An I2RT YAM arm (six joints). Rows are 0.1 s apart.
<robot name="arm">
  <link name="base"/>
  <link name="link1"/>
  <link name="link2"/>
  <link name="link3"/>
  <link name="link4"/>
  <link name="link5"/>
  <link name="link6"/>
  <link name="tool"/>
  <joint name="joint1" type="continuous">
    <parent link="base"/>
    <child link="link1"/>
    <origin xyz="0 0 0.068"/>
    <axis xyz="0 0 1"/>
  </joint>
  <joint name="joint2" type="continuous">
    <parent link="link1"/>
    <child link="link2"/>
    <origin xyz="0.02 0.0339 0.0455" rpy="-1.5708 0 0"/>
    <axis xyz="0 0 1"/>
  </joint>
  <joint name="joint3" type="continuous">
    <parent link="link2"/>
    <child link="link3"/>
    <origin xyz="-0.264 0 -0.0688" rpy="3.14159 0 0"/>
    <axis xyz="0 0 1"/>
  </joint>
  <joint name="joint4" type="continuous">
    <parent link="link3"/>
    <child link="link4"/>
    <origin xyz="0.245 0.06 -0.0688"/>
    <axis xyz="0 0 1"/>
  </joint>
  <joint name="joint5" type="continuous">
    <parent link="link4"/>
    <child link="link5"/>
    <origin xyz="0.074 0.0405 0.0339" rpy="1.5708 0 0"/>
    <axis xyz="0 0 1"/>
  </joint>
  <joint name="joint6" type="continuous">
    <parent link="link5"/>
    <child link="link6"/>
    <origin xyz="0.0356 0 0.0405" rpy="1.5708 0 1.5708"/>
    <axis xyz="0 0 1"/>
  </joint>
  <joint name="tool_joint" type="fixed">
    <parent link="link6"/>
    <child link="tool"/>
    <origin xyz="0 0 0" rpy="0 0 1.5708"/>
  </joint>
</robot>
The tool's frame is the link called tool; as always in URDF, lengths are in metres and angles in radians. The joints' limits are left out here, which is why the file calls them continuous.
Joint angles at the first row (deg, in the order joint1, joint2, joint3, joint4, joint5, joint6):
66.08, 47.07, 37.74, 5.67, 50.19, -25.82
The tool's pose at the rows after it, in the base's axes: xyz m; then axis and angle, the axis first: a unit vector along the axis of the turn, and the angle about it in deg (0 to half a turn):
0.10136 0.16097 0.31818 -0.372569 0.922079 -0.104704 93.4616
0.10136 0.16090 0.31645 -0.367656 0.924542 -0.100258 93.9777
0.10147 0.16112 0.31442 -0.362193 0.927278 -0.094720 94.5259
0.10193 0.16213 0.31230 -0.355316 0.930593 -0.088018 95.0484
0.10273 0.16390 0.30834 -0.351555 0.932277 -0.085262 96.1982
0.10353 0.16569 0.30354 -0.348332 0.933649 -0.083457 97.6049
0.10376 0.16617 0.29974 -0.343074 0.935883 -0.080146 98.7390
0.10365 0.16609 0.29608 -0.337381 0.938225 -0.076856 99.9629
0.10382 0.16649 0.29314 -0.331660 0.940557 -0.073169 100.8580
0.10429 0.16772 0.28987 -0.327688 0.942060 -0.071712 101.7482
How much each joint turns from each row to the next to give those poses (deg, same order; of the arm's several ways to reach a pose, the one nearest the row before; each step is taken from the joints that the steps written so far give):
0.01, 0.02, -0.16, -0.54, 0.16, 0.85
0.00, 0.02, -0.04, -0.83, 0.06, 1.22
-0.01, 0.11, -0.07, -0.79, 0.03, 1.38
0.00, 0.35, -0.02, -0.57, 0.02, 1.53
0.01, 0.66, 0.00, -1.20, 0.04, 1.75
0.00, 0.72, -0.02, -1.51, 0.02, 1.94
-0.01, 0.33, -0.06, -1.46, 0.02, 1.90
0.03, 0.19, -0.03, -1.80, 0.03, 2.06
0.00, 0.31, -0.02, -1.16, -0.03, 1.70
0.02, 0.57, -0.02, -0.87, 0.03, 1.45

